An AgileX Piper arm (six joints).
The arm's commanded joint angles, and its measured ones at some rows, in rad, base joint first. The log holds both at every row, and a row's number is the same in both.
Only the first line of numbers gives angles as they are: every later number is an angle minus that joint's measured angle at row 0.
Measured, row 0:
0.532 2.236 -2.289 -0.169 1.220 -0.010
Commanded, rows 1 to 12:
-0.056 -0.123 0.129 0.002 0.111 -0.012
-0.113 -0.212 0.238 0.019 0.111 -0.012
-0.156 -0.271 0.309 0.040 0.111 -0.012
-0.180 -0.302 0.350 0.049 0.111 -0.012
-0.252 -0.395 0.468 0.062 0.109 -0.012
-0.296 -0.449 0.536 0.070 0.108 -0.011
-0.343 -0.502 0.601 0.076 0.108 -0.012
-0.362 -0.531 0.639 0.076 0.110 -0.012
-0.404 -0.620 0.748 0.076 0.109 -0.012
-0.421 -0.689 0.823 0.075 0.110 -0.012
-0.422 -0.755 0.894 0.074 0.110 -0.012
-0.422 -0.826 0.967 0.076 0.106 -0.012
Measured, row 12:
-0.417 -0.742 0.885 0.066 0.001 -0.004
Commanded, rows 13 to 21:
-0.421 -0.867 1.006 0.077 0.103 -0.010
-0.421 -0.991 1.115 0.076 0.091 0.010
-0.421 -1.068 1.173 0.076 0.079 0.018
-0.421 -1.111 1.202 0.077 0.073 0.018
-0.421 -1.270 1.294 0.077 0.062 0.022
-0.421 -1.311 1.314 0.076 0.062 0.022
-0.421 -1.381 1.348 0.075 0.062 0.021
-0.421 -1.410 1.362 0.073 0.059 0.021
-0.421 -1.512 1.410 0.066 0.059 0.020
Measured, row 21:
-0.417 -1.474 1.390 0.079 0.004 0.019
